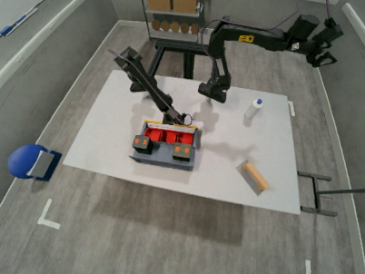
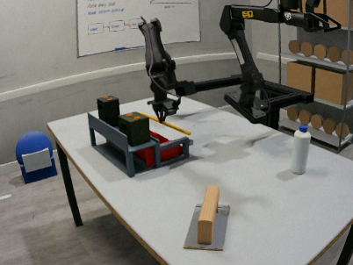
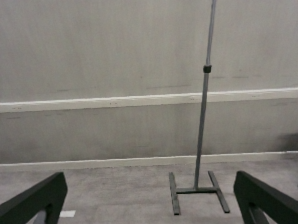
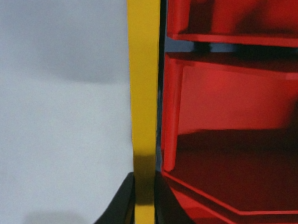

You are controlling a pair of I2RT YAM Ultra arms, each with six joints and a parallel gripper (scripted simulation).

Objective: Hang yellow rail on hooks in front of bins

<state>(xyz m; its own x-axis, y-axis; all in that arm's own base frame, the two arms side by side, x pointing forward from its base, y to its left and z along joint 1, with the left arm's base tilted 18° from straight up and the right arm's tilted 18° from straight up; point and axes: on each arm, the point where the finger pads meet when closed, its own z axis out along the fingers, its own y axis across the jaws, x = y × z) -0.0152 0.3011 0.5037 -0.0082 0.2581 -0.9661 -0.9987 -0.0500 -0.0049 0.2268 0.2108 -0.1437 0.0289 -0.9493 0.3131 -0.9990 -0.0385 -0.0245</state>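
Note:
My right hand is 1 cm above the yellow rail. From my right hand the other things lie so: green box 20 cm ahead, 11 cm to the left, 5 cm above; blue-grey shelf 13 cm ahead, 3 cm below; white bottle 59 cm to the left, 21 cm behind, 2 cm below.

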